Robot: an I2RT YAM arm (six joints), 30 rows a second.
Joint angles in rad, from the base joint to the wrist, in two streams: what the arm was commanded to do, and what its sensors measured. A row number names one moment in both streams.
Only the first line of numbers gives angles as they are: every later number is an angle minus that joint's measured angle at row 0.
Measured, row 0:
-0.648 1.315 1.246 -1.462 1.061 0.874
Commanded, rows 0 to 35:
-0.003 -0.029 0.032 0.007 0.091 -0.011
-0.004 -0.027 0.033 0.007 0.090 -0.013
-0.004 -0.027 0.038 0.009 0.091 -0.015
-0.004 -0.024 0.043 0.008 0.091 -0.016
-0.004 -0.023 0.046 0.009 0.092 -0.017
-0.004 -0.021 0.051 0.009 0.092 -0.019
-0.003 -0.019 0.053 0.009 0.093 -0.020
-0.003 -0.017 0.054 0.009 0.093 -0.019
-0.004 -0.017 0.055 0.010 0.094 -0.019
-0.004 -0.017 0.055 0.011 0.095 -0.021
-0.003 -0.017 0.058 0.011 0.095 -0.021
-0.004 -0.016 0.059 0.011 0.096 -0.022
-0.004 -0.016 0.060 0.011 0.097 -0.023
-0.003 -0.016 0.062 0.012 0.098 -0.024
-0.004 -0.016 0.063 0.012 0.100 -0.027
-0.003 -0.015 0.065 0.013 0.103 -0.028
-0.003 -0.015 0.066 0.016 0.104 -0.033
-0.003 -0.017 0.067 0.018 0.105 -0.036
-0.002 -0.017 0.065 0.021 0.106 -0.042
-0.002 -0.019 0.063 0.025 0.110 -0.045
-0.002 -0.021 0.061 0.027 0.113 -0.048
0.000 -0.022 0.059 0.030 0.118 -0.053
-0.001 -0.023 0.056 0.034 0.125 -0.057
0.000 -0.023 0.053 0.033 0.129 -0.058
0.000 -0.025 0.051 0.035 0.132 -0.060
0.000 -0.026 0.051 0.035 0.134 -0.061
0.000 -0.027 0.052 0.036 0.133 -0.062
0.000 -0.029 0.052 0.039 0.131 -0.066
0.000 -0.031 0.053 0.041 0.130 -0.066
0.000 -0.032 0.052 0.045 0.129 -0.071
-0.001 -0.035 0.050 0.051 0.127 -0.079
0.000 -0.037 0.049 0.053 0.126 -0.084
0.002 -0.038 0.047 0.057 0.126 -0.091
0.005 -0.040 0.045 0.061 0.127 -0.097
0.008 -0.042 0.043 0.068 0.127 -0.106
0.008 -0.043 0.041 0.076 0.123 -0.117
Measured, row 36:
0.006 -0.003 0.013 0.013 -0.016 -0.075
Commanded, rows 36 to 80:
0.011 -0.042 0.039 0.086 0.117 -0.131
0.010 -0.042 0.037 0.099 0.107 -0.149
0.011 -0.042 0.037 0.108 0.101 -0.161
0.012 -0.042 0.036 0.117 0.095 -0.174
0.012 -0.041 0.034 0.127 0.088 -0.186
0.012 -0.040 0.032 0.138 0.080 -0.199
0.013 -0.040 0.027 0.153 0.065 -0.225
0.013 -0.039 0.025 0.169 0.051 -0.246
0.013 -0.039 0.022 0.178 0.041 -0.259
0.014 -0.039 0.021 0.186 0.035 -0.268
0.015 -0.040 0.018 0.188 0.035 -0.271
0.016 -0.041 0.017 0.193 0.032 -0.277
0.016 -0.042 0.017 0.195 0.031 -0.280
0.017 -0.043 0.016 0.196 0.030 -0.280
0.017 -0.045 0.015 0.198 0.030 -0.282
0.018 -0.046 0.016 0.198 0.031 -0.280
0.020 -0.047 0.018 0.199 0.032 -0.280
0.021 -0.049 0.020 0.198 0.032 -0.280
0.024 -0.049 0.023 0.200 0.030 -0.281
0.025 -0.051 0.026 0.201 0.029 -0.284
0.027 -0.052 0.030 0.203 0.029 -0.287
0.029 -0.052 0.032 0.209 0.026 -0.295
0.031 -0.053 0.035 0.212 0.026 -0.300
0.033 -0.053 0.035 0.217 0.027 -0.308
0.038 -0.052 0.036 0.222 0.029 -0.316
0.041 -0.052 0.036 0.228 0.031 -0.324
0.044 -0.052 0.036 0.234 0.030 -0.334
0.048 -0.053 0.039 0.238 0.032 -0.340
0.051 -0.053 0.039 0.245 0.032 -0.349
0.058 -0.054 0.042 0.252 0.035 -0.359
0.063 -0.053 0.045 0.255 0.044 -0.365
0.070 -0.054 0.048 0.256 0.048 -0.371
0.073 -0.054 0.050 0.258 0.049 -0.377
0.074 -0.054 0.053 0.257 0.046 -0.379
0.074 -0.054 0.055 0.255 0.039 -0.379
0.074 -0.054 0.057 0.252 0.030 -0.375
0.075 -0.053 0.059 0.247 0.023 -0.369
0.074 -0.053 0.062 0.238 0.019 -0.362
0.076 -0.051 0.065 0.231 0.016 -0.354
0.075 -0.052 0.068 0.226 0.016 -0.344
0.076 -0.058 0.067 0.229 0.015 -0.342
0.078 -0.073 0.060 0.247 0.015 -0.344
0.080 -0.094 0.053 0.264 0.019 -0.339
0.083 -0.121 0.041 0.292 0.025 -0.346
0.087 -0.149 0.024 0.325 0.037 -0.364
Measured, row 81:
0.070 -0.049 0.000 0.117 -0.065 -0.353
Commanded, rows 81 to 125:
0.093 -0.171 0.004 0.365 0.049 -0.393
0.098 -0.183 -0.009 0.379 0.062 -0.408
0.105 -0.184 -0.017 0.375 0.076 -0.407
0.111 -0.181 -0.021 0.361 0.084 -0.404
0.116 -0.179 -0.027 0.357 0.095 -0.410
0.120 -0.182 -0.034 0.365 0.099 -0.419
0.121 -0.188 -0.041 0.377 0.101 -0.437
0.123 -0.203 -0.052 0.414 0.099 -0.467
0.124 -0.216 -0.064 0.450 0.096 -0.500
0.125 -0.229 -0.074 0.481 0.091 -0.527
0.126 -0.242 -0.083 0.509 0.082 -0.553
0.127 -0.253 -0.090 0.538 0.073 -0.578
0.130 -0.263 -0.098 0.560 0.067 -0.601
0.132 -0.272 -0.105 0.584 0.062 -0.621
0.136 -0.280 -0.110 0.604 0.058 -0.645
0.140 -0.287 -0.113 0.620 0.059 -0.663
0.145 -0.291 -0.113 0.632 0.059 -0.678
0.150 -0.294 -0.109 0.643 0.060 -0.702
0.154 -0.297 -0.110 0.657 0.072 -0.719
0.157 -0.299 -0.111 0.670 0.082 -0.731
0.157 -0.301 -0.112 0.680 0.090 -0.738
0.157 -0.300 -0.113 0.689 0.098 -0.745
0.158 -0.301 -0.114 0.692 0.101 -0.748
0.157 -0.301 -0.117 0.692 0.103 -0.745
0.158 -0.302 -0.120 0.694 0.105 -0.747
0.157 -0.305 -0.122 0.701 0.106 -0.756
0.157 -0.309 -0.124 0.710 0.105 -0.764
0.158 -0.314 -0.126 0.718 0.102 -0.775
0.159 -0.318 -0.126 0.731 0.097 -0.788
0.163 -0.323 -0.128 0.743 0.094 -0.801
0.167 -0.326 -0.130 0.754 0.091 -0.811
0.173 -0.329 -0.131 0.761 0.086 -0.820
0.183 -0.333 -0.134 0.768 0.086 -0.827
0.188 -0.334 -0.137 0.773 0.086 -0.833
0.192 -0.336 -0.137 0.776 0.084 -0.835
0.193 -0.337 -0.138 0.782 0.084 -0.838
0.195 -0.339 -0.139 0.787 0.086 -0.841
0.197 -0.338 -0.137 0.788 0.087 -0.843
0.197 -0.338 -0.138 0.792 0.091 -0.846
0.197 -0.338 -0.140 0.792 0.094 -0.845
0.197 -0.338 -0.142 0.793 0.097 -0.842
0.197 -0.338 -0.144 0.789 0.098 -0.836
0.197 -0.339 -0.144 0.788 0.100 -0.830
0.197 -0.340 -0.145 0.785 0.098 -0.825
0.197 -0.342 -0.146 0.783 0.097 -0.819
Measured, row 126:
0.199 -0.324 -0.156 0.647 0.037 -0.818
